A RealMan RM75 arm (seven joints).
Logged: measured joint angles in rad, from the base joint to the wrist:
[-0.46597, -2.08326, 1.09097, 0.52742, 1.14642, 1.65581, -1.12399]
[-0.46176, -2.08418, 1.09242, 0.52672, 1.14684, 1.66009, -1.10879]
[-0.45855, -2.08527, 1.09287, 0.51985, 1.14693, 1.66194, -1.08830]
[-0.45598, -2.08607, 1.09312, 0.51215, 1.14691, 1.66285, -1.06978]
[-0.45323, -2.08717, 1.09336, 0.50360, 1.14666, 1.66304, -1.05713]
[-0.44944, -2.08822, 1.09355, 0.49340, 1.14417, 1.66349, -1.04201]
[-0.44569, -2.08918, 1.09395, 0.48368, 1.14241, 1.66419, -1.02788]
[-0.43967, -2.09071, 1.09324, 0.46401, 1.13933, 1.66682, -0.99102]
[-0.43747, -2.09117, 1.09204, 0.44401, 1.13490, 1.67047, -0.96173]
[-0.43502, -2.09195, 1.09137, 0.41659, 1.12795, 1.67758, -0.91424]
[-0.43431, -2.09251, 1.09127, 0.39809, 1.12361, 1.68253, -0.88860]
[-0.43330, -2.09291, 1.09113, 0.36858, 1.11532, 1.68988, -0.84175]
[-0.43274, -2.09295, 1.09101, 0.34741, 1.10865, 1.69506, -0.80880]
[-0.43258, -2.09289, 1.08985, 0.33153, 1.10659, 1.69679, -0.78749]
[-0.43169, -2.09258, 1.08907, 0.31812, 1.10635, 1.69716, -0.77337]
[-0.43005, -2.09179, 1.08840, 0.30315, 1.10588, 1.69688, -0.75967]
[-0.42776, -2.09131, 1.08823, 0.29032, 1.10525, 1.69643, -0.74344]
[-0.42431, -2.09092, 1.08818, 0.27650, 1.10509, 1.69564, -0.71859]
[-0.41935, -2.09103, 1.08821, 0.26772, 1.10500, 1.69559, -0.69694]
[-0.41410, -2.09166, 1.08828, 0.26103, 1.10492, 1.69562, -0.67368]
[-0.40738, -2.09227, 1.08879, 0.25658, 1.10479, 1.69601, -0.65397]
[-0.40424, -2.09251, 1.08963, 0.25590, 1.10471, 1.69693, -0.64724]
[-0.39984, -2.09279, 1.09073, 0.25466, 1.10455, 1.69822, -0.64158]
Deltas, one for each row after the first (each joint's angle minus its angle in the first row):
[0.00421, -0.00092, 0.00145, -0.00070, 0.00042, 0.00428, 0.01520]
[0.00742, -0.00201, 0.00190, -0.00757, 0.00051, 0.00613, 0.03569]
[0.00999, -0.00281, 0.00215, -0.01527, 0.00049, 0.00704, 0.05421]
[0.01274, -0.00391, 0.00239, -0.02382, 0.00024, 0.00723, 0.06686]
[0.01653, -0.00496, 0.00258, -0.03402, -0.00225, 0.00768, 0.08198]
[0.02028, -0.00592, 0.00298, -0.04374, -0.00401, 0.00838, 0.09611]
[0.02630, -0.00745, 0.00227, -0.06341, -0.00709, 0.01101, 0.13297]
[0.02850, -0.00791, 0.00107, -0.08341, -0.01152, 0.01466, 0.16226]
[0.03095, -0.00869, 0.00040, -0.11083, -0.01847, 0.02177, 0.20975]
[0.03166, -0.00925, 0.00030, -0.12933, -0.02281, 0.02672, 0.23539]
[0.03267, -0.00965, 0.00016, -0.15884, -0.03110, 0.03407, 0.28224]
[0.03323, -0.00969, 0.00004, -0.18001, -0.03777, 0.03925, 0.31519]
[0.03339, -0.00963, -0.00112, -0.19589, -0.03983, 0.04098, 0.33650]
[0.03428, -0.00932, -0.00190, -0.20930, -0.04007, 0.04135, 0.35062]
[0.03592, -0.00853, -0.00257, -0.22427, -0.04054, 0.04107, 0.36432]
[0.03821, -0.00805, -0.00274, -0.23710, -0.04117, 0.04062, 0.38055]
[0.04166, -0.00766, -0.00279, -0.25092, -0.04133, 0.03983, 0.40540]
[0.04662, -0.00777, -0.00276, -0.25970, -0.04142, 0.03978, 0.42705]
[0.05187, -0.00840, -0.00269, -0.26639, -0.04150, 0.03981, 0.45031]
[0.05859, -0.00901, -0.00218, -0.27084, -0.04163, 0.04020, 0.47002]
[0.06173, -0.00925, -0.00134, -0.27152, -0.04171, 0.04112, 0.47675]
[0.06613, -0.00953, -0.00024, -0.27276, -0.04187, 0.04241, 0.48241]

